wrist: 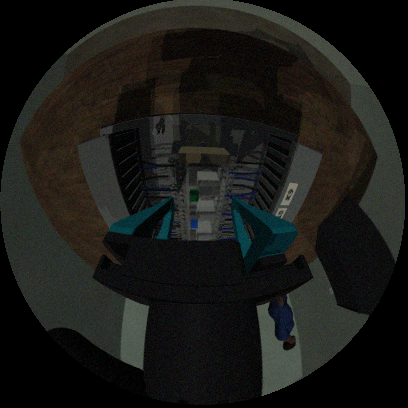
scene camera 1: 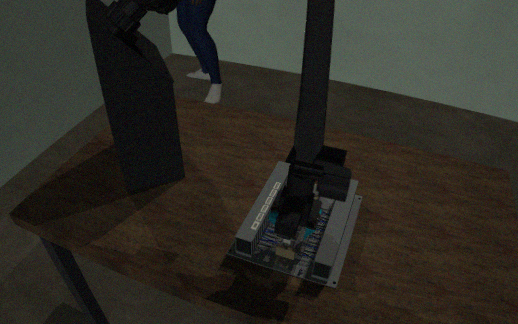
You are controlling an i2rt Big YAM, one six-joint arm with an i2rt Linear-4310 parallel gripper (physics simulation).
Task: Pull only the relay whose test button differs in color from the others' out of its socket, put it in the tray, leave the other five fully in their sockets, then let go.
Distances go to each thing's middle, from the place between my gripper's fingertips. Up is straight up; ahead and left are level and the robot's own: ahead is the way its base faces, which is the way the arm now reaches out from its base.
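I find the tan block [wrist: 186, 154] 10 mm ahead of my hand and 50 mm to the right of it, and it is also 10 mm below my hand.
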